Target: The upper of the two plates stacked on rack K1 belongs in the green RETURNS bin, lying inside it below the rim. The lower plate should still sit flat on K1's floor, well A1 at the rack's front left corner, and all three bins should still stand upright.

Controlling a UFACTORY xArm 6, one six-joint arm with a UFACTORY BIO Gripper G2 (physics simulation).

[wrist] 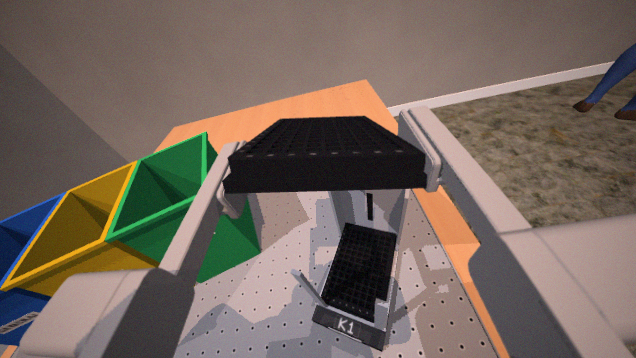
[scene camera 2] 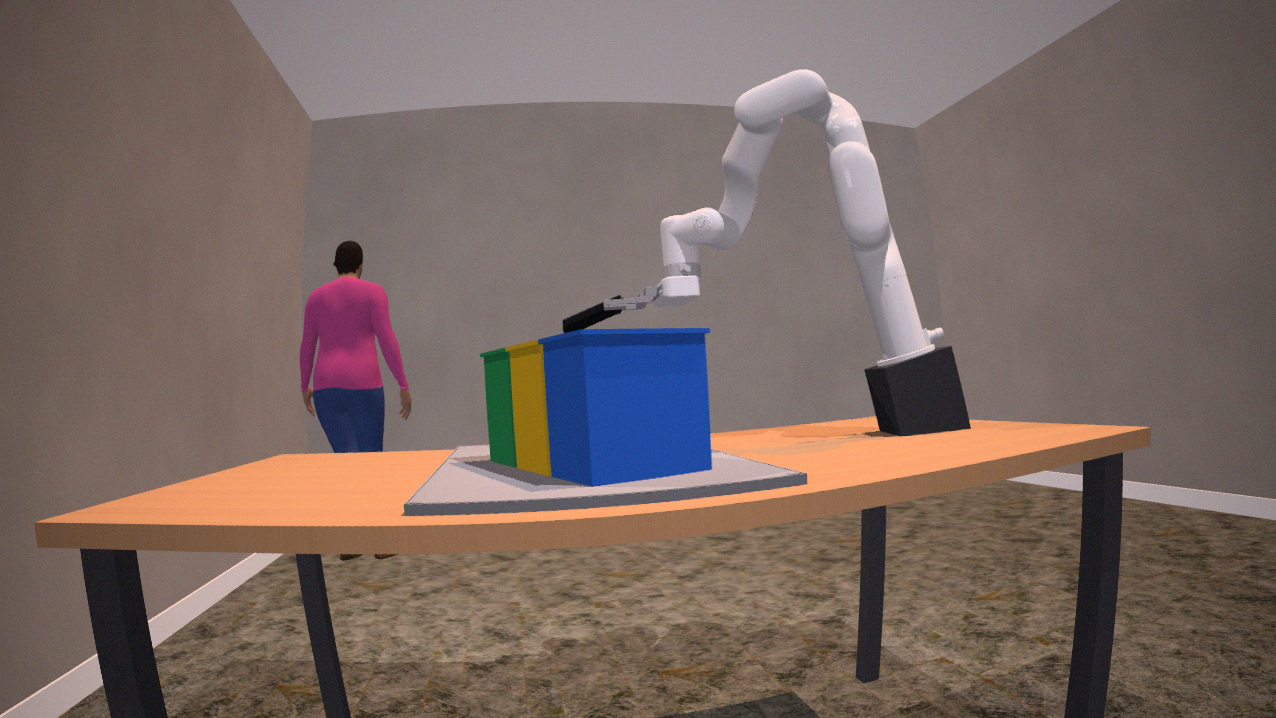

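Pixels of known places: hand at its tool point: (wrist: 322, 162) (scene camera 2: 612, 307); arm's base at its link origin: (scene camera 2: 906, 357).
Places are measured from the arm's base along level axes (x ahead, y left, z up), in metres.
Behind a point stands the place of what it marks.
Observation:
My gripper (scene camera 2: 615, 304) (wrist: 330, 167) @[y -0.213, x 0.544, z 0.140 m] is shut on the upper plate (scene camera 2: 585, 317) @[y -0.167, x 0.602, z 0.118 m] (wrist: 325, 137) @[y -0.215, x 0.570, z 0.137 m], a black gridded plate held by its two sides. In the scene view it is tilted and above the bins' rim height. In the wrist view, rack K1 (wrist: 346, 326) @[y -0.195, x 0.508, z -0.114 m] stands below it with the black lower plate (wrist: 361, 265) @[y -0.226, x 0.579, z -0.098 m] inside, apparently flat; its well A1 cannot be made out. The green RETURNS bin (scene camera 2: 499, 410) @[y 0.083, x 0.759, z -0.045 m] (wrist: 162, 187) @[y 0.121, x 0.720, z -0.008 m] stands upright left of the held plate in the wrist view. The plate is outside its opening there. Rack K1 is hidden in the scene view.
The yellow bin (scene camera 2: 529, 410) @[y 0.204, x 0.706, z -0.044 m] (wrist: 77, 217) @[y 0.233, x 0.649, z 0.019 m] and blue bin (scene camera 2: 649, 406) @[y 0.339, x 0.558, z -0.044 m] (wrist: 22, 220) @[y 0.341, x 0.645, z 0.037 m] stand upright in a row with the green one. They stand on a grey perforated board (scene camera 2: 446, 495) @[y 0.393, x 0.803, z -0.132 m] (wrist: 270, 305) @[y -0.078, x 0.542, z -0.131 m] on the wooden table (scene camera 2: 223, 491) @[y 0.271, x 1.179, z -0.144 m]. A person (scene camera 2: 346, 339) is behind the table.

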